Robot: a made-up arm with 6 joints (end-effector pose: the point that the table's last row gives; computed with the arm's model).
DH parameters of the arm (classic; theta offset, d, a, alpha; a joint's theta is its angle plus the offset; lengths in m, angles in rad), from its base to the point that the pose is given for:
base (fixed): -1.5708 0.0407 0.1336 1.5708
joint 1: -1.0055 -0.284 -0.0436 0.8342
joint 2: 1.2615 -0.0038 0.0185 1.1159
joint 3: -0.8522 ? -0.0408 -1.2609
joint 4: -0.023 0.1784 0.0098 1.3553
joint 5: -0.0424 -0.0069 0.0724 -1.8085
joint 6: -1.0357 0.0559 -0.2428 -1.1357
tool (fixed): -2.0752 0.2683 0 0
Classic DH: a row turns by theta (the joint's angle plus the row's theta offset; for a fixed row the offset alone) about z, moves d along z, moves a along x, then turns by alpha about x.
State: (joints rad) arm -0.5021 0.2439 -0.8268 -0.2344 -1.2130 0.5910
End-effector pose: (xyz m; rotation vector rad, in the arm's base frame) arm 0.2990 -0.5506 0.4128 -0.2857 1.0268 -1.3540
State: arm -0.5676 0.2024 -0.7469 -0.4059 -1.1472 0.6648
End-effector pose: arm 0.2755 -0.6004 0.3241 -0.1391 1.2510 -1.3153
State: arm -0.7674 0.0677 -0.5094 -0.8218 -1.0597 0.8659
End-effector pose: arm 0.1740 -0.6268 0.0607 0.3323 1.7827 -1.0762
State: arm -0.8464 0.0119 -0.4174 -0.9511 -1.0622 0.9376
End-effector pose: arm 0.1312 -0.5941 -0.0294 0.5358 1.9409 -0.9440
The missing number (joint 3, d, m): -0.1644
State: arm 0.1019 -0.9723 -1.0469 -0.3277 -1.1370 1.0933
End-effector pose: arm 0.3059 -0.6423 0.1278 0.6645 0.4244 -0.5793
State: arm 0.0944 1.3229 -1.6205 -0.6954 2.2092 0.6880
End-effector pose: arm 0.7084 -0.0726 0.1925 0.6965 1.1755 0.9451
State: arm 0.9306 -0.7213 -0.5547 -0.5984 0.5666 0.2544
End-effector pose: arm 0.1958 -0.2715 0.5484 0.6371 -0.9158 2.7176
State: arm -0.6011 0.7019 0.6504 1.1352 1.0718 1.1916
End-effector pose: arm 0.5101 0.0791 0.0686 -0.2733 1.7230 0.7511
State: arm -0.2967 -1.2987 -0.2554 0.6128 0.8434 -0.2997
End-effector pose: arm -0.1713 -0.4682 -0.2059 -0.4569 -2.6007 0.6429
